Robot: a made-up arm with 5 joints. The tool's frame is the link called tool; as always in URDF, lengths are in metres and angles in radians. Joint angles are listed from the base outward.
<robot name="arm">
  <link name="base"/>
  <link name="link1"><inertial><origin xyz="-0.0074 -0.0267 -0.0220"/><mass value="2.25"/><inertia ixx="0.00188" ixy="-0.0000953" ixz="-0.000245" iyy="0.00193" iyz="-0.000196" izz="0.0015"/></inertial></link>
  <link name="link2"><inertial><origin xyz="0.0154 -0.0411 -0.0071"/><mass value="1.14"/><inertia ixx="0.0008" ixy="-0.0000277" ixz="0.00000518" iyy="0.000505" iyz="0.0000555" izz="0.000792"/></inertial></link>
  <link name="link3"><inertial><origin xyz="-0.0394 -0.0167 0.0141"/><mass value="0.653"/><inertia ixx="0.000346" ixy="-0.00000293" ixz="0.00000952" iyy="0.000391" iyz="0" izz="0.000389"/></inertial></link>
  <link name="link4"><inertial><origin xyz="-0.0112 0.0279 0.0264"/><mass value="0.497"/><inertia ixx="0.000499" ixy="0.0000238" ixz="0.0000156" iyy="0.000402" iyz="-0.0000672" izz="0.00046"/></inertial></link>
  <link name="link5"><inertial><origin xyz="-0.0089 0.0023 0.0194"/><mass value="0.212"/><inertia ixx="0.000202" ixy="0" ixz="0" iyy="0.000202" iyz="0" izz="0.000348"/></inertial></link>
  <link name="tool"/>
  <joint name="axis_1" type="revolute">
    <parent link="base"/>
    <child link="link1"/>
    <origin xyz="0.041 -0.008 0.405" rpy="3.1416 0 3.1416"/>
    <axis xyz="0 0 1"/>
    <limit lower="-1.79" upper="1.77"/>
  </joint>
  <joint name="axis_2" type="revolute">
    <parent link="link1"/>
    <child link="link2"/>
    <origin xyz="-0.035 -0.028 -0.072" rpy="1.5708 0 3.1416"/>
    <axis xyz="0 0 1"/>
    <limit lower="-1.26" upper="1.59"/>
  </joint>
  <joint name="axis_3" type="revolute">
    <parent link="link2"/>
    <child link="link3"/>
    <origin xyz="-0.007 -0.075 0.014" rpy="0 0 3.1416"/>
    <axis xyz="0 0 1"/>
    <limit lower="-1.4" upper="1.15"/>
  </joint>
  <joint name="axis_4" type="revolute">
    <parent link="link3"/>
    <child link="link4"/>
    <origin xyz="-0.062 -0.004 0.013" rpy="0 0 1.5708"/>
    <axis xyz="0 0 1"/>
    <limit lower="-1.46" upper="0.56"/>
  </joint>
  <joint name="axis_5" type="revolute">
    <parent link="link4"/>
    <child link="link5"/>
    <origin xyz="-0.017 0.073 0.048" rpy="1.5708 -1.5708 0"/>
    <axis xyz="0 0 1"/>
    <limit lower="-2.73" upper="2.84"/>
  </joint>
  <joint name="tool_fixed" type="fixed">
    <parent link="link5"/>
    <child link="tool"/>
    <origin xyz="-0.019 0.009 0.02" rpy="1.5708 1.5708 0"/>
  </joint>
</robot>
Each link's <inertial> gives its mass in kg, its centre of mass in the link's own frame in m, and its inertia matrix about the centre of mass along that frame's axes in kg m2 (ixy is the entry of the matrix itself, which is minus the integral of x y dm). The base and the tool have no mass. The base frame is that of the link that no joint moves.
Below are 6 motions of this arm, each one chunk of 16 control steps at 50 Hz.
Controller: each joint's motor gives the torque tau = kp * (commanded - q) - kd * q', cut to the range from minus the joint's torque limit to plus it. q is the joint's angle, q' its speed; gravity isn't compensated. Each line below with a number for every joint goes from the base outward.
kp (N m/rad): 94 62 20 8.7 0.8
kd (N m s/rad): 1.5 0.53 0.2 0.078 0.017
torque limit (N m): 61 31 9.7 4.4 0.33
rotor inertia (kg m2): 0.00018 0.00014 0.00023 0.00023 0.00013
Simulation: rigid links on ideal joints. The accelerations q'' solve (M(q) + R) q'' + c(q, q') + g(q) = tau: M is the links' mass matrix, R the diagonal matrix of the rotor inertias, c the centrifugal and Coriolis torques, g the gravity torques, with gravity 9.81 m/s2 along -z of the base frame. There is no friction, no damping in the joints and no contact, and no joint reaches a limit. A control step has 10 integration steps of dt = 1/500 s. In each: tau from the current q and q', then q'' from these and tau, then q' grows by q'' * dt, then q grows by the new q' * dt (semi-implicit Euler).
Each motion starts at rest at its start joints. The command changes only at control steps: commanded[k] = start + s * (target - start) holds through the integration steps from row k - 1 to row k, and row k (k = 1, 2, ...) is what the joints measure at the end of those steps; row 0 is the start. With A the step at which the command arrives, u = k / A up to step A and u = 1 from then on. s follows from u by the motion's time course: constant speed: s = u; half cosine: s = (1 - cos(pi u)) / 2; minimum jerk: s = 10 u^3 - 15 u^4 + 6 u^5; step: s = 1 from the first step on.
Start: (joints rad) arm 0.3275 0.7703 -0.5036 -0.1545 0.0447
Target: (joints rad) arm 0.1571 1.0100 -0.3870 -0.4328 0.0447
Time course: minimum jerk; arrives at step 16
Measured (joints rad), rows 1 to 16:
1: 0.3275 0.7835 -0.4979 -0.1602 0.0454
2: 0.3268 0.8013 -0.4780 -0.1507 0.0431
3: 0.3234 0.8174 -0.4520 -0.1373 0.0334
4: 0.3157 0.8351 -0.4333 -0.1408 0.0191
5: 0.3034 0.8537 -0.4258 -0.1643 0.0077
6: 0.2875 0.8727 -0.4255 -0.2012 0.0051
7: 0.2690 0.8936 -0.4262 -0.2436 0.0119
8: 0.2490 0.9180 -0.4223 -0.2841 0.0234
9: 0.2284 0.9459 -0.4110 -0.3175 0.0332
10: 0.2083 0.9753 -0.3932 -0.3419 0.0366
11: 0.1901 1.0029 -0.3726 -0.3584 0.0324
12: 0.1750 1.0254 -0.3539 -0.3698 0.0232
13: 0.1638 1.0404 -0.3415 -0.3787 0.0134
14: 0.1569 1.0474 -0.3374 -0.3872 0.0071
15: 0.1542 1.0478 -0.3407 -0.3955 0.0062
16: 0.1545 1.0441 -0.3486 -0.4036 0.0104

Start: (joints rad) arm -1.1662 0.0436 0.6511 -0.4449 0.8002
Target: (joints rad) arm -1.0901 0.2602 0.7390 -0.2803 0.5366
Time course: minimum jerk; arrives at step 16
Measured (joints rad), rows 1 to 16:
1: -1.1655 0.0523 0.6601 -0.4431 0.7994
2: -1.1649 0.0603 0.6770 -0.4228 0.7930
3: -1.1634 0.0688 0.6939 -0.4047 0.7798
4: -1.1602 0.0813 0.7020 -0.3928 0.7621
5: -1.1548 0.0975 0.7023 -0.3860 0.7427
6: -1.1475 0.1171 0.7004 -0.3797 0.7229
7: -1.1391 0.1402 0.7022 -0.3686 0.7015
8: -1.1301 0.1659 0.7103 -0.3505 0.6761
9: -1.1213 0.1923 0.7239 -0.3272 0.6455
10: -1.1131 0.2170 0.7393 -0.3033 0.6106
11: -1.1058 0.2382 0.7522 -0.2833 0.5755
12: -1.0998 0.2545 0.7600 -0.2700 0.5450
13: -1.0952 0.2656 0.7626 -0.2636 0.5230
14: -1.0921 0.2718 0.7615 -0.2625 0.5110
15: -1.0904 0.2738 0.7589 -0.2643 0.5081
16: -1.0899 0.2736 0.7564 -0.2668 0.5113

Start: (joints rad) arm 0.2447 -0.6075 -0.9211 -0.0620 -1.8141
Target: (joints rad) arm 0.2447 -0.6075 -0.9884 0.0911 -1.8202
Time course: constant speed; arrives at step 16
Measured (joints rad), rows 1 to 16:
1: 0.2444 -0.6152 -0.9143 -0.0449 -1.8147
2: 0.2449 -0.6181 -0.9155 -0.0257 -1.8153
3: 0.2448 -0.6160 -0.9196 -0.0191 -1.8149
4: 0.2447 -0.6148 -0.9235 -0.0109 -1.8148
5: 0.2447 -0.6150 -0.9272 0.0002 -1.8151
6: 0.2447 -0.6154 -0.9316 0.0103 -1.8154
7: 0.2447 -0.6157 -0.9365 0.0192 -1.8157
8: 0.2447 -0.6160 -0.9415 0.0281 -1.8162
9: 0.2447 -0.6163 -0.9463 0.0374 -1.8168
10: 0.2446 -0.6165 -0.9509 0.0470 -1.8174
11: 0.2446 -0.6165 -0.9551 0.0568 -1.8179
12: 0.2446 -0.6163 -0.9591 0.0668 -1.8182
13: 0.2447 -0.6161 -0.9629 0.0769 -1.8183
14: 0.2447 -0.6160 -0.9669 0.0869 -1.8185
15: 0.2447 -0.6159 -0.9709 0.0968 -1.8186
16: 0.2447 -0.6159 -0.9752 0.1065 -1.8188

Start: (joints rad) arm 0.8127 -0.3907 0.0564 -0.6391 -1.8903
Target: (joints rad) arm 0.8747 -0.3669 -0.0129 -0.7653 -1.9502
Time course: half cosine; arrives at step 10
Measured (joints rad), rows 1 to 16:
1: 0.8132 -0.3914 0.0736 -0.6417 -1.8916
2: 0.8167 -0.3844 0.0915 -0.6300 -1.8948
3: 0.8234 -0.3728 0.1022 -0.6240 -1.8963
4: 0.8320 -0.3654 0.1030 -0.6315 -1.8963
5: 0.8416 -0.3628 0.0909 -0.6534 -1.8983
6: 0.8513 -0.3630 0.0685 -0.6852 -1.9053
7: 0.8600 -0.3646 0.0438 -0.7180 -1.9172
8: 0.8670 -0.3664 0.0247 -0.7435 -1.9311
9: 0.8718 -0.3668 0.0153 -0.7571 -1.9434
10: 0.8740 -0.3655 0.0157 -0.7576 -1.9505
11: 0.8745 -0.3626 0.0233 -0.7496 -1.9519
12: 0.8747 -0.3589 0.0329 -0.7398 -1.9491
13: 0.8749 -0.3562 0.0401 -0.7326 -1.9443
14: 0.8750 -0.3555 0.0425 -0.7303 -1.9397
15: 0.8750 -0.3565 0.0401 -0.7330 -1.9374
16: 0.8749 -0.3586 0.0349 -0.7385 -1.9380

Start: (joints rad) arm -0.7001 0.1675 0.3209 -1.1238 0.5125
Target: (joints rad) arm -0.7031 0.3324 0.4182 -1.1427 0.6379
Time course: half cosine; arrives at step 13
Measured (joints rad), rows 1 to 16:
1: -0.7000 0.1775 0.3327 -1.1263 0.5138
2: -0.7001 0.1926 0.3538 -1.1064 0.5138
3: -0.7003 0.2101 0.3764 -1.0886 0.5101
4: -0.7006 0.2276 0.3927 -1.0824 0.5071
5: -0.7011 0.2443 0.4003 -1.0874 0.5109
6: -0.7015 0.2612 0.4027 -1.0986 0.5246
7: -0.7017 0.2789 0.4059 -1.1090 0.5462
8: -0.7019 0.2977 0.4137 -1.1138 0.5700
9: -0.7022 0.3166 0.4262 -1.1122 0.5901
10: -0.7026 0.3336 0.4404 -1.1069 0.6029
11: -0.7030 0.3466 0.4525 -1.1019 0.6087
12: -0.7033 0.3541 0.4593 -1.0999 0.6101
13: -0.7035 0.3557 0.4599 -1.1014 0.6098
14: -0.7034 0.3538 0.4557 -1.1067 0.6102
15: -0.7032 0.3516 0.4496 -1.1138 0.6126
16: -0.7030 0.3503 0.4452 -1.1184 0.6167

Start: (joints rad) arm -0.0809 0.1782 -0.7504 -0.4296 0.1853
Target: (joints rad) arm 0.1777 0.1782 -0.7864 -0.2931 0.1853
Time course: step
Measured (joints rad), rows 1 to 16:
1: 0.0474 0.1839 -0.7924 -0.3187 0.1402
2: 0.1846 0.1938 -0.7636 -0.2780 0.1420
3: 0.2214 0.2099 -0.7221 -0.2462 0.1918
4: 0.2016 0.2225 -0.6966 -0.2238 0.2122
5: 0.1782 0.2246 -0.6924 -0.2215 0.1871
6: 0.1704 0.2162 -0.7070 -0.2351 0.1484
7: 0.1735 0.2032 -0.7319 -0.2577 0.1287
8: 0.1776 0.1910 -0.7555 -0.2792 0.1380
9: 0.1786 0.1836 -0.7695 -0.2915 0.1644
10: 0.1777 0.1827 -0.7715 -0.2928 0.1890
11: 0.1771 0.1876 -0.7631 -0.2848 0.1996
12: 0.1772 0.1955 -0.7490 -0.2719 0.1946
13: 0.1777 0.2029 -0.7349 -0.2590 0.1800
14: 0.1781 0.2073 -0.7255 -0.2507 0.1639
15: 0.1782 0.2079 -0.7236 -0.2492 0.1529
16: 0.1780 0.2052 -0.7284 -0.2539 0.1500

